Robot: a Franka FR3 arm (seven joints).
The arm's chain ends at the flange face. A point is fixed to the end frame.
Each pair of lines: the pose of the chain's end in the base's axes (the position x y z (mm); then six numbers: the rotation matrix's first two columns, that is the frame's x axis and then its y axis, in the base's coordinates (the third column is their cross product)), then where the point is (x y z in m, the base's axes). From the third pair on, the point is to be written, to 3 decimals.
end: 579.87, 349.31, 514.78, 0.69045, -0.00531, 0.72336, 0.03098, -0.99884, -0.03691
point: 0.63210 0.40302 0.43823
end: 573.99, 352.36, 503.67, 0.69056, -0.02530, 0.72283, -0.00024, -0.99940, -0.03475
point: 0.62780 0.40424 0.42696
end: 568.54, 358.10, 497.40, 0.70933, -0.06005, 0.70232, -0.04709, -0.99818, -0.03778
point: 0.622 0.408 0.419
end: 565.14, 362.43, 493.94, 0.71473, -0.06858, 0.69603, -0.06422, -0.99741, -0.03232
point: 0.619 0.411 0.415
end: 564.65, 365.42, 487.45, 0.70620, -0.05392, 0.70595, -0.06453, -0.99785, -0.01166
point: 0.620 0.412 0.408
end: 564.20, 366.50, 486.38, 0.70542, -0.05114, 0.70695, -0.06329, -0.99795, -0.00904
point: 0.619 0.413 0.407
